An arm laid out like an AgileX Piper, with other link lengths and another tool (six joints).
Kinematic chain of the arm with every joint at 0, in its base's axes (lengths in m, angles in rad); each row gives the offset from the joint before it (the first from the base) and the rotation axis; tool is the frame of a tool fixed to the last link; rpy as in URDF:
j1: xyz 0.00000 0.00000 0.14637 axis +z
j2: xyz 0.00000 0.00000 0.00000 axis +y
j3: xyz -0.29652 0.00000 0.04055 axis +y
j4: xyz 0.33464 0.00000 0.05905 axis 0.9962 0 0.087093
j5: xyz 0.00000 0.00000 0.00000 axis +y
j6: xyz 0.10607 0.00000 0.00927 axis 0.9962 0 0.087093
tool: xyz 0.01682 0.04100 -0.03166 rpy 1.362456 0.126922 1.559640
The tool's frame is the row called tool.
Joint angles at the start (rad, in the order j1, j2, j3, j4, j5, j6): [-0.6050, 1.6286, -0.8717, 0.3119, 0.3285, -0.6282]
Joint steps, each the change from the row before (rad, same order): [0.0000, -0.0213, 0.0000, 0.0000, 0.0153, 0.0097]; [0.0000, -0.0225, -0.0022, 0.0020, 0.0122, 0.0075]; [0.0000, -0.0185, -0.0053, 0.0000, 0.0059, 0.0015]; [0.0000, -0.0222, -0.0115, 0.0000, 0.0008, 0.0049]
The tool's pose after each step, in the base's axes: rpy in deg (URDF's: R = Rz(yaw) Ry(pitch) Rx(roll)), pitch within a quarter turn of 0, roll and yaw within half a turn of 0; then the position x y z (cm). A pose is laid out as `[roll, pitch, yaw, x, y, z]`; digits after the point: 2 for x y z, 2 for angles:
[139.82, 9.61, 80.13, 32.56, -17.57, 13.88]
[138.97, 9.48, 79.74, 32.56, -17.47, 14.77]
[137.97, 9.81, 79.59, 32.63, -17.49, 15.61]
[136.18, 10.40, 79.06, 32.89, -17.63, 16.82]

